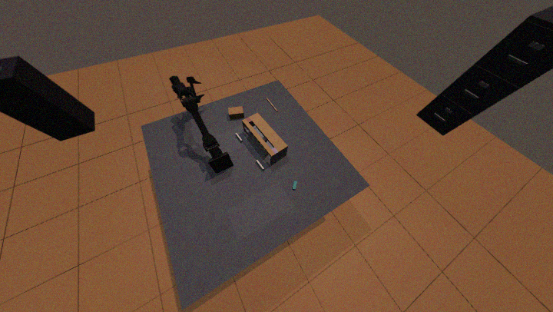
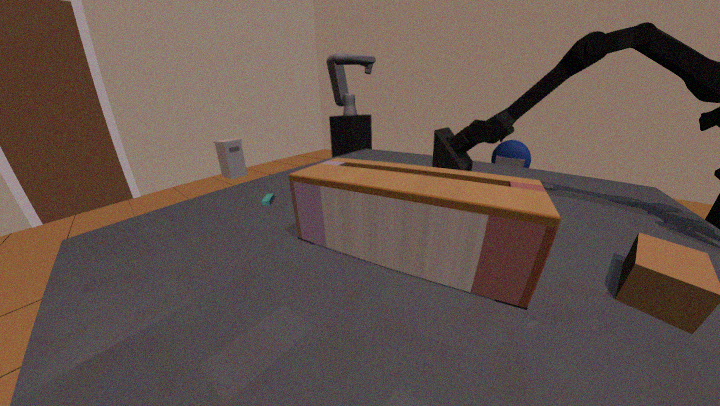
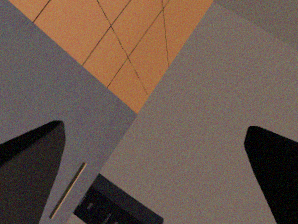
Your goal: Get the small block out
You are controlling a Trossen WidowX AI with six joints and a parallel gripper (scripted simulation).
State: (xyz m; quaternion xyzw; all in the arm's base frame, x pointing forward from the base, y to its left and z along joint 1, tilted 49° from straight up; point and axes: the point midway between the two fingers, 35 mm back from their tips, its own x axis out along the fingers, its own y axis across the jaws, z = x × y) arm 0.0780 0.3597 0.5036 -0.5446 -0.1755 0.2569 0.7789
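The long box lies 220 mm ahead of my gripper tip, 600 mm to the right of it and 110 mm below it. The rest, counted from my gripper tip: small teal piece (280 mm ahead, 1010 mm to the right, 160 mm below).
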